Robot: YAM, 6 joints.
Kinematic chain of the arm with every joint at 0, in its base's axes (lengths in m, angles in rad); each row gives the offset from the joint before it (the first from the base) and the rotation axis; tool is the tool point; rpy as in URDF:
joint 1: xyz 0 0 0.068 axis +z
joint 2: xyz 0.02 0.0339 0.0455 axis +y
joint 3: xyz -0.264 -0.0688 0 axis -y
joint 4: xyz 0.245 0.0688 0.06 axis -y
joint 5: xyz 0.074 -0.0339 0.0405 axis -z
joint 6: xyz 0.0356 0 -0.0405 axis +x
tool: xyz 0 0 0 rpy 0 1.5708 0
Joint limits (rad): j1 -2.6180..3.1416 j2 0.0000..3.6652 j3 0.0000..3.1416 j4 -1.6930..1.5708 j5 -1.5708..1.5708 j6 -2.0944..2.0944
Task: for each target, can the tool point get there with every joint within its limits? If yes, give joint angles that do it. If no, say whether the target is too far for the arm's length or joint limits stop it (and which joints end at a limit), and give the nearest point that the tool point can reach.
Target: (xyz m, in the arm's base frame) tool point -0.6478 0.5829 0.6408
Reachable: no: too far | nearest point -0.4104 0.3693 0.4430 | short by 0.376 m
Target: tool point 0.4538 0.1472 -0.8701
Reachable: no: too far | nearest point 0.3257 0.1056 -0.3680 | short by 0.520 m
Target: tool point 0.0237 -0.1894 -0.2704
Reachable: yes | joints -1.5703 3.3322 1.3846 -0.2064 -0.7256 0.4360
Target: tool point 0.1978 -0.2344 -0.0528
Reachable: yes | joints -0.8749 2.3791 0.8142 0.3131 -0.0431 -0.4914
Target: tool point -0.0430 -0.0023 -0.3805
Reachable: no: joint limits stop it (at a limit: joint 1, joint 2) | nearest point -0.0699 -0.0009 -0.3331 | short by 0.055 m
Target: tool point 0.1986 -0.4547 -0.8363
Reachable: no: too far | nearest point 0.1415 -0.3239 -0.3648 | short by 0.493 m
